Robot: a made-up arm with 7 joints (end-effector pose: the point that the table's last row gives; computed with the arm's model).
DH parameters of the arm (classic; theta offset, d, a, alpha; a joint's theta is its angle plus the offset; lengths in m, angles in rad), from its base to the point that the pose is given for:
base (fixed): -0.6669 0 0.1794 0
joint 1: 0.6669 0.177 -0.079 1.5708
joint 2: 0 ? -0.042 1.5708
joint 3: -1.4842 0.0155 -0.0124 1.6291
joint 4: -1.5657 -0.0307 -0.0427 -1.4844
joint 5: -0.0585 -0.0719 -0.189 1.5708
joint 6: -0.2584 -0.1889 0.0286 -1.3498
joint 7: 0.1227 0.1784 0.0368 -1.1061
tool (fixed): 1.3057 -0.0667 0 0
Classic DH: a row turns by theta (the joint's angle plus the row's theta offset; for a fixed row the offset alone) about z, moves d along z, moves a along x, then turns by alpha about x.
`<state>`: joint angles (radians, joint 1 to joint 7).
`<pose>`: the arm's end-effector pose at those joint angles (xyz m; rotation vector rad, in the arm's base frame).
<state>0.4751 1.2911 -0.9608 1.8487 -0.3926 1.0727 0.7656</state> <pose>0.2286 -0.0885 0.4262 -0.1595 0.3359 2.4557</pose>
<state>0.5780 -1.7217 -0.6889 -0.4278 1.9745 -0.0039 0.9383</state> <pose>-0.0079 -0.2627 0.3633 -0.4364 -0.0705 -1.7052</pose>
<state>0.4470 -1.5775 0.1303 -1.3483 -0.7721 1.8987 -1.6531</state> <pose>-0.0683 -0.2232 -0.1510 -2.0929 -0.4628 -0.9382</pose>
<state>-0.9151 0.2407 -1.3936 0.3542 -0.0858 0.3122 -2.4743</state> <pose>0.2557 -0.0466 -0.1042 0.4441 -1.2693 -0.8518</pose>
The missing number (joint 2, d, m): 0.07
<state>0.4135 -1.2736 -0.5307 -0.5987 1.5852 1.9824 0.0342</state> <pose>-0.0930 -0.3934 0.4479 -1.0767 -1.0891 2.1492</pose>
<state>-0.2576 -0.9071 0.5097 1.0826 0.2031 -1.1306 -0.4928</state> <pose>-0.0169 -0.3368 0.1967 -1.5165 1.8720 -1.1680</pose>
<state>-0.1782 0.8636 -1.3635 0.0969 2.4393 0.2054 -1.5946</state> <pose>-0.0823 -0.3255 0.0889 -2.4081 -0.1852 -0.8342</pose>
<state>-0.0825 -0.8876 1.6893 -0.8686 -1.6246 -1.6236 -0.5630</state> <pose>-0.1504 -0.2309 0.2768 -0.2000 -1.0531 -1.5277</pose>
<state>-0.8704 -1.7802 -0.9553 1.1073 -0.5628 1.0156 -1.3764</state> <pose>-0.0379 0.1246 -0.0674 -0.6049 -0.4096 -0.8873</pose>
